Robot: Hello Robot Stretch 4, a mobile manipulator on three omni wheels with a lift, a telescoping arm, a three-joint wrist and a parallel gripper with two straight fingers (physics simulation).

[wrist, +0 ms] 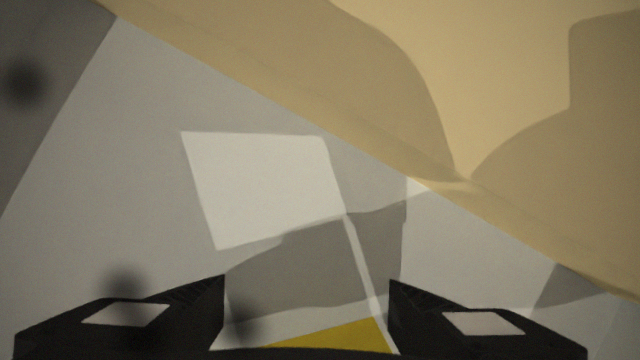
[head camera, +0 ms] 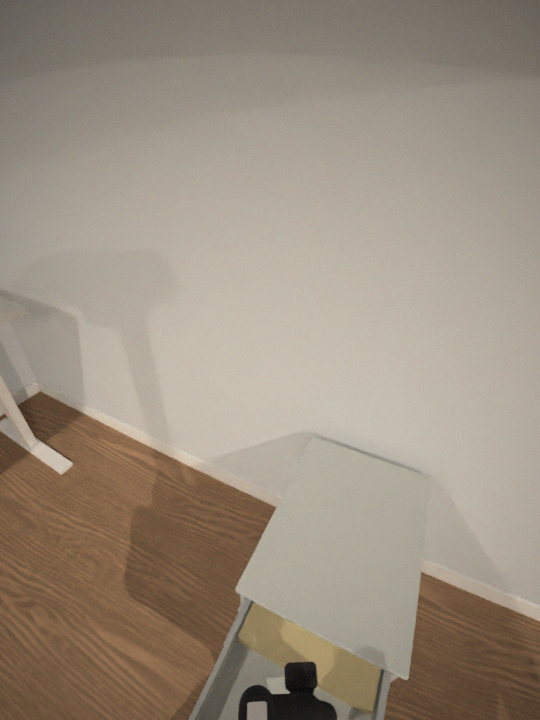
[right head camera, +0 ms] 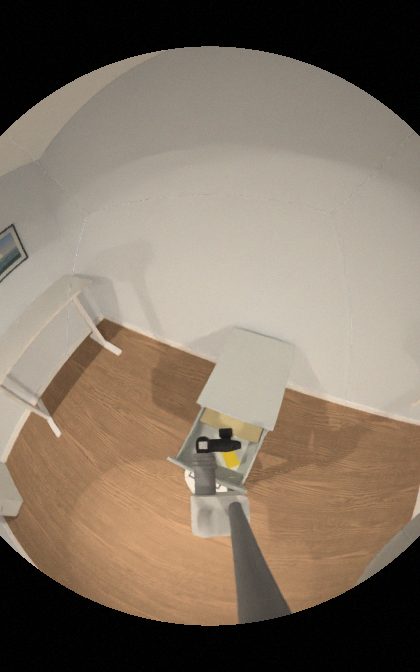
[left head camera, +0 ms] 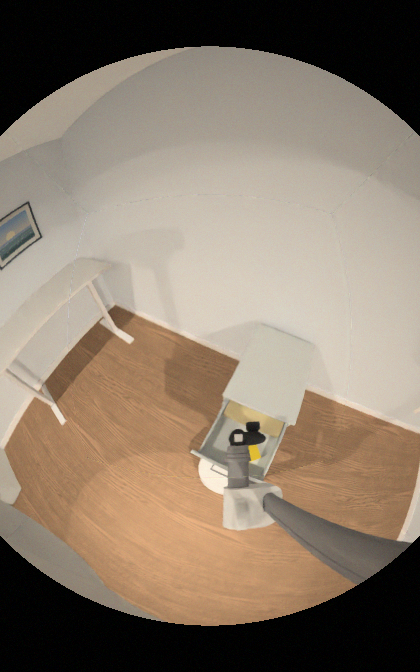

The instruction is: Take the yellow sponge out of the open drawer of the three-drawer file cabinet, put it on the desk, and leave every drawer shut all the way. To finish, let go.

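Observation:
The yellow sponge (left head camera: 255, 453) (right head camera: 230, 459) (wrist: 340, 337) lies on the floor of the cabinet's open top drawer (head camera: 223, 657) (left head camera: 200, 455) (right head camera: 180, 462). In the wrist view part of it shows at the bottom edge, between and beyond the fingers. My gripper (wrist: 306, 303) (left head camera: 250, 437) (right head camera: 220, 444) is open and empty, pointing down over the drawer. How far the fingertips are above the sponge I cannot tell. The file cabinet (head camera: 342, 546) (left head camera: 272, 372) (right head camera: 250, 377) stands against the wall; its lower drawers are hidden. The white desk (left head camera: 50, 305) (right head camera: 40, 325) is at the left and bears no sponge where it shows.
A tan block (head camera: 261, 631) (left head camera: 250, 417) (right head camera: 230, 424) (wrist: 490, 100) fills the back of the open drawer, close to the gripper. My round white base (left head camera: 210, 480) is at the drawer's front. A pale cabinet (left head camera: 7, 480) (right head camera: 7, 492) shows at the far left edge.

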